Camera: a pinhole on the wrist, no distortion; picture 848 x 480 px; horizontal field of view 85.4 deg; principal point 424.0 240.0 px. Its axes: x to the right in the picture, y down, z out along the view. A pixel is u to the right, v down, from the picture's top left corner.
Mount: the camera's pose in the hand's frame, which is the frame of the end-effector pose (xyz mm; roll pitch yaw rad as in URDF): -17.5 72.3 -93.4 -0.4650 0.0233 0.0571
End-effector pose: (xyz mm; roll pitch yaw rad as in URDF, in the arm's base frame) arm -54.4 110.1 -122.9 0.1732 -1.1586 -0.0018
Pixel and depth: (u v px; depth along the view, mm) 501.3 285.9 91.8
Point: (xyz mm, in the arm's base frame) -60.5 233.6 -123.5
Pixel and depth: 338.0 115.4 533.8
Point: -533.5 207.7 -34.4
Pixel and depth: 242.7 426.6 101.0
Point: -83.7 263.4 -175.8
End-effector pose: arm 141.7 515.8 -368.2 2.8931 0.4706 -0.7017
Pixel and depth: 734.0 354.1 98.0
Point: 105.8 372.1 -342.4
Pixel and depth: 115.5 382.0 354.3
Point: -296.9 428.3 -334.9
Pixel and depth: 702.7 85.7 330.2
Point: 75.5 323.4 -637.2
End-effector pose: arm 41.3 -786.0 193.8 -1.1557 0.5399 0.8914
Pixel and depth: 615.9 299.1 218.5
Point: -93.5 -697.2 30.0
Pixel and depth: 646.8 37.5 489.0
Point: -156.5 -325.2 137.1
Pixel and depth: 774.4 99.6 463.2
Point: -99.3 -301.1 11.5
